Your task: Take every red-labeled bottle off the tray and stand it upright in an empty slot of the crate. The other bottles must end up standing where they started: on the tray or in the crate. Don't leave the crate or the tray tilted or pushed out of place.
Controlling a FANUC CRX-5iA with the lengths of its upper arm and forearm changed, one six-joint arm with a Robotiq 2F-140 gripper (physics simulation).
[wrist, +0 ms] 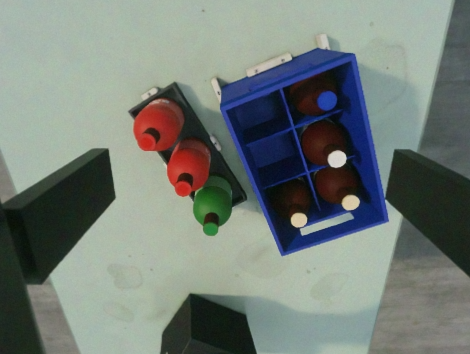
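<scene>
Two red bottles with red caps, one at the upper left [159,122] and one in the middle [189,167], stand on the black tray [232,186]. A green bottle [213,202] stands at the tray's lower end. The blue crate [368,150] is right of the tray and has two columns of three slots. The upper left slot [260,114] and the middle left slot [275,154] are empty. The other slots hold dark brown bottles. My gripper [251,174] is wide open and empty, high above the tray and crate, its fingers at the left and right of the view.
The brown bottles have a blue cap [327,100], a white cap [336,158] and cream caps [350,202] [299,220]. White blocks [269,65] [149,93] sit along the crate and tray. A dark block-shaped thing [220,325] shows at the bottom edge. The pale green table [75,60] ends at the right.
</scene>
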